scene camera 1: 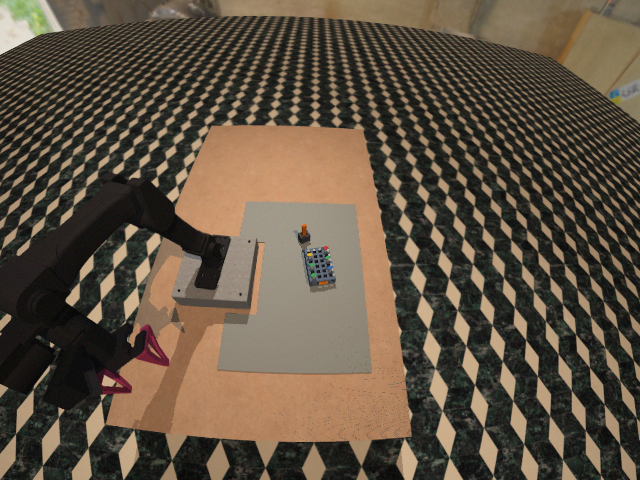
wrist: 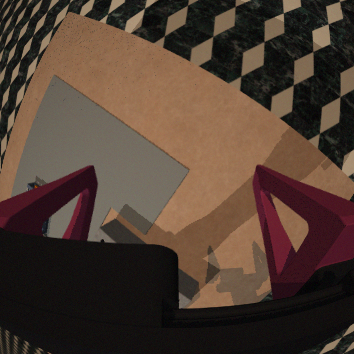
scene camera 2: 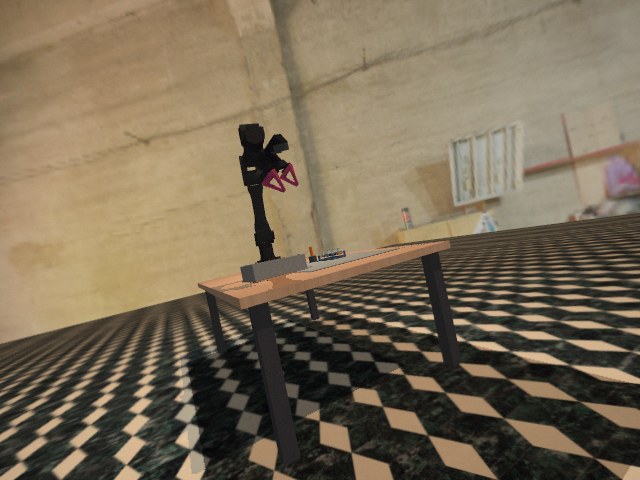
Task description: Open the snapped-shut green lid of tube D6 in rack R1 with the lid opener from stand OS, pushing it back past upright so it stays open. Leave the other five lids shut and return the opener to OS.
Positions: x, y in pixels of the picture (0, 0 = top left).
Labels:
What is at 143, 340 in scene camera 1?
My gripper.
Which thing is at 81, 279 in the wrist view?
My gripper.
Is my gripper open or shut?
Open.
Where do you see a grey mat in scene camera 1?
323, 329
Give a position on a grey mat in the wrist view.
69, 131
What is my gripper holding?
Nothing.

